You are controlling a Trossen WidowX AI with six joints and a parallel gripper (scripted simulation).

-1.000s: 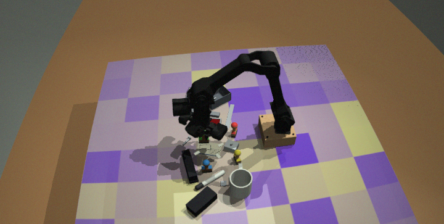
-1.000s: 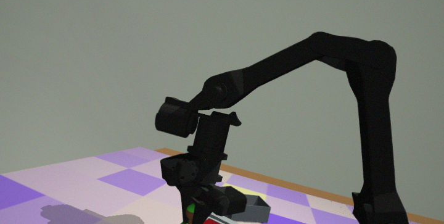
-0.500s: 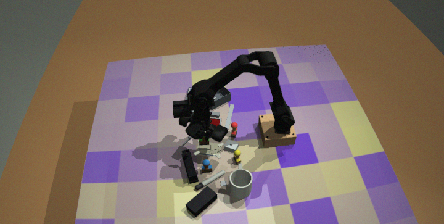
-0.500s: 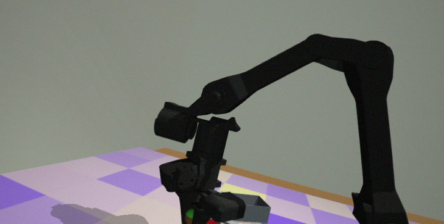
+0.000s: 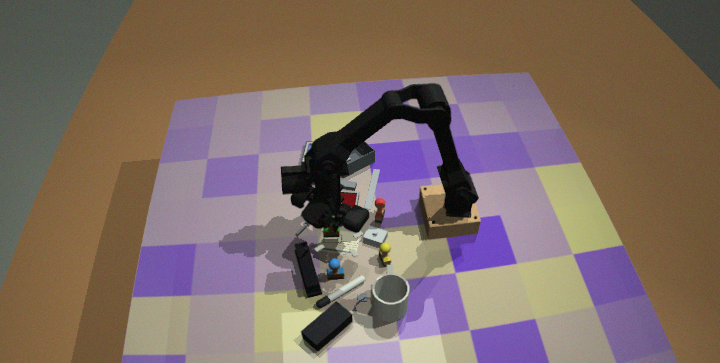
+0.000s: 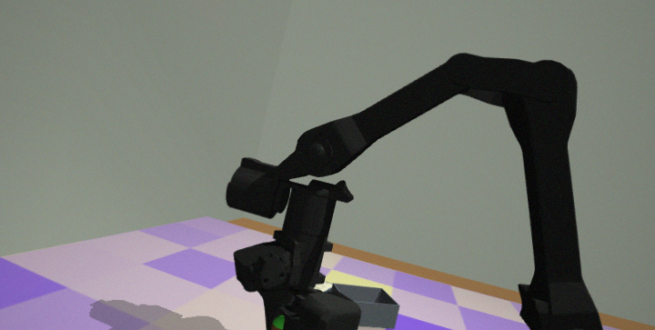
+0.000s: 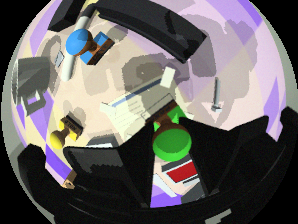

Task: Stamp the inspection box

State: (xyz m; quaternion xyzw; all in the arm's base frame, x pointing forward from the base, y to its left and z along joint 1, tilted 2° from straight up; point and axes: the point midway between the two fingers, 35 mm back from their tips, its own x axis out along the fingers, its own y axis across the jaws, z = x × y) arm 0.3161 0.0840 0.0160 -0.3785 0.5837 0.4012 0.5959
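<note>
My gripper tip is 4 cm above the white card, 2 cm past it and 1 cm to the right of it. From my gripper tip the other things lie so: blue-knobbed stamp (11 cm to the left, 2 cm below, 2 cm behind); small grey block (11 cm behind, 2 cm below, 1 cm to the right); green-knobbed stamp (right at my gripper tip).
</note>
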